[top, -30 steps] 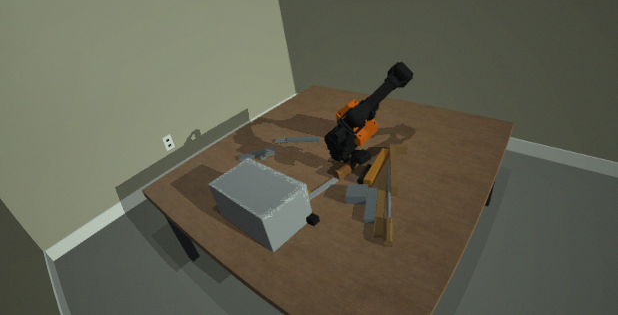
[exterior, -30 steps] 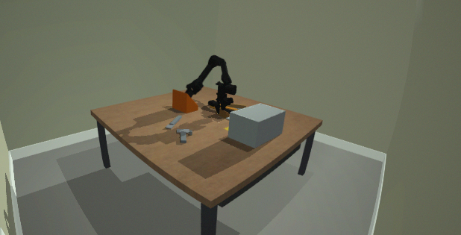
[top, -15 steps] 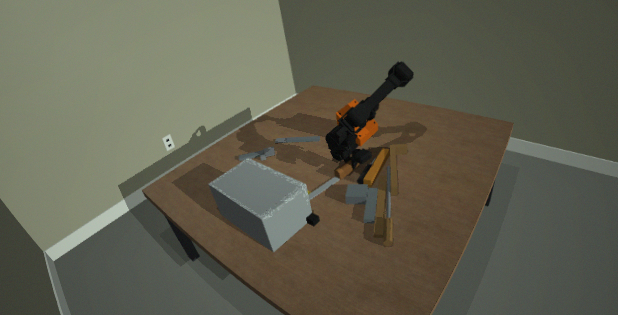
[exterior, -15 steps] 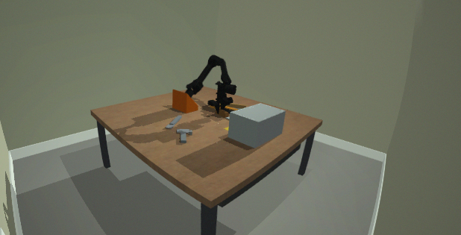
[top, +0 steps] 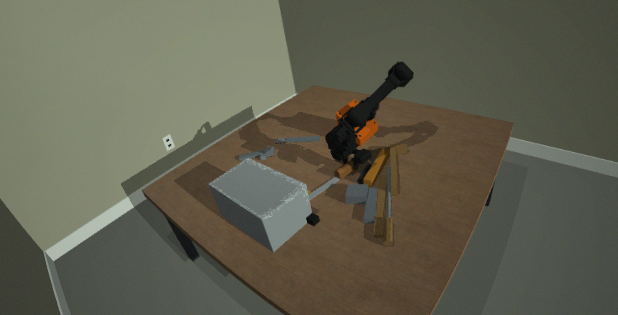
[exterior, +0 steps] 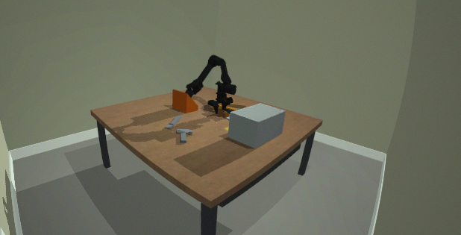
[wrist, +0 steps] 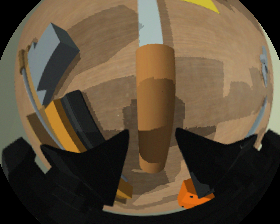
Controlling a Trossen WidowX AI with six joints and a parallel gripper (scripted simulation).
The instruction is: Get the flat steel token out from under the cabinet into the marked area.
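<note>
My gripper tip is now 90 mm to the right of the orange bar, 60 mm past it and 10 mm below it. From my gripper tip the other things lie so: grey block: 130 mm to the left, 120 mm ahead, 10 mm above; then wooden stick: 230 mm to the left, 100 mm ahead; then grey t-piece: 420 mm to the right, 160 mm ahead.
</note>
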